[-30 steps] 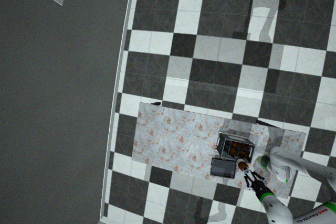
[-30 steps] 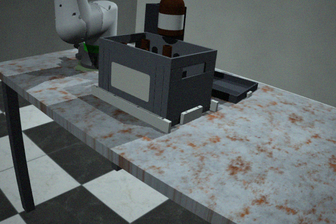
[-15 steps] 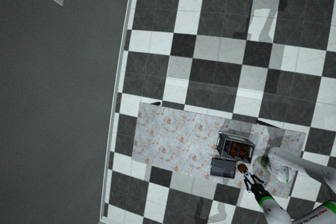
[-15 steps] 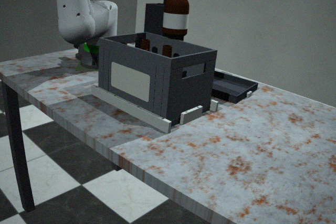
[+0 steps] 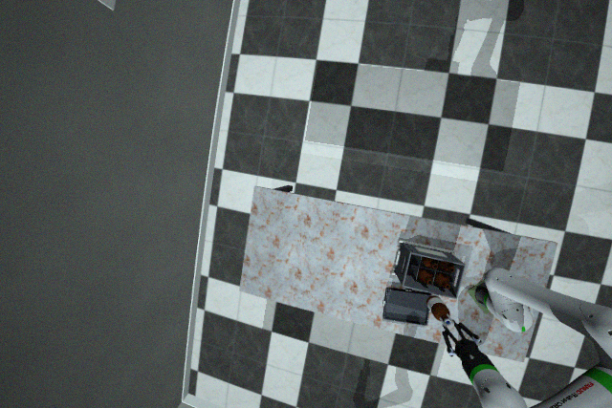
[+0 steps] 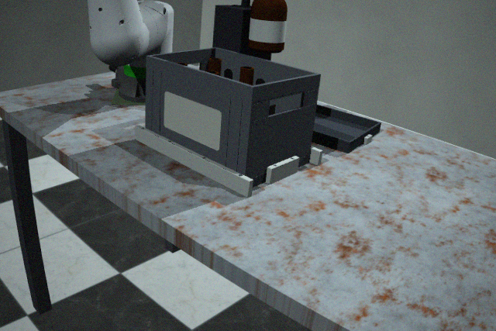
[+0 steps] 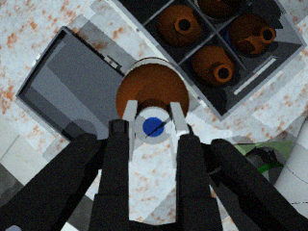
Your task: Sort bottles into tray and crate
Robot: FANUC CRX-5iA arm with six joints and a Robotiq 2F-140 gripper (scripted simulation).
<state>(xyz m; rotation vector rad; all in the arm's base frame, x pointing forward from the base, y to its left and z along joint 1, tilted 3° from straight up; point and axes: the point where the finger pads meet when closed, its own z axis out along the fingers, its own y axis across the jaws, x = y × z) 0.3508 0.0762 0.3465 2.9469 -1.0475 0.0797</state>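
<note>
Now: hand 80 mm above the capped bottle. Round my hand: dark tray: 40 mm ahead, 160 mm to the left, 330 mm below; then dark grey crate: 40 mm ahead, 130 mm to the right, 260 mm below.
</note>
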